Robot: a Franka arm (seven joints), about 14 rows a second.
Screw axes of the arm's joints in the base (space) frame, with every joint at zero. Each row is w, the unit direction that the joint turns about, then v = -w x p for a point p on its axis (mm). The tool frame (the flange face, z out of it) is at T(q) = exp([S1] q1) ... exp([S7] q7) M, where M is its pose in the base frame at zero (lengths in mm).
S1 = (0, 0, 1, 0, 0, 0)
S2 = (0, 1, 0, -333, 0, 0)
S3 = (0, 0, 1, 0, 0, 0)
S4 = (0, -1, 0, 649, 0, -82.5)
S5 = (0, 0, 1, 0, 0, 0)
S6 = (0, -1, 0, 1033, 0, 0)
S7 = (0, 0, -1, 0, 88, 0)
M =
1 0 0 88
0 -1 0 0
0 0 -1 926
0 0 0 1
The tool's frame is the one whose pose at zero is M.
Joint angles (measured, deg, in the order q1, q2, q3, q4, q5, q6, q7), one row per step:
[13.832 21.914 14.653 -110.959 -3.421 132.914 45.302]
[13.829 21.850 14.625 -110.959 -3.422 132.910 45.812]
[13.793 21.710 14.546 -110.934 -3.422 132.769 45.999]
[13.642 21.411 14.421 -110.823 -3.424 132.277 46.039]
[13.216 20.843 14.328 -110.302 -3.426 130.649 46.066]
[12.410 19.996 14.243 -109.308 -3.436 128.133 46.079]
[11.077 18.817 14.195 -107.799 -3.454 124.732 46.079]
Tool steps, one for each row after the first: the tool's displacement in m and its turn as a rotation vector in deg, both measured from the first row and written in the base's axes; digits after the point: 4 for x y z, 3 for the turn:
[0.0002 -0.0003 0.0006 -0.003 -0.036 -0.537]
[0.0007 -0.0014 0.0020 -0.059 -0.069 -0.829]
[0.0020 -0.0042 0.0051 -0.226 -0.041 -1.122]
[0.0047 -0.0095 0.0124 -0.689 0.354 -1.633]
[0.0098 -0.0186 0.0249 -1.300 0.837 -2.509]
[0.0174 -0.0327 0.0438 -2.007 1.333 -3.884]

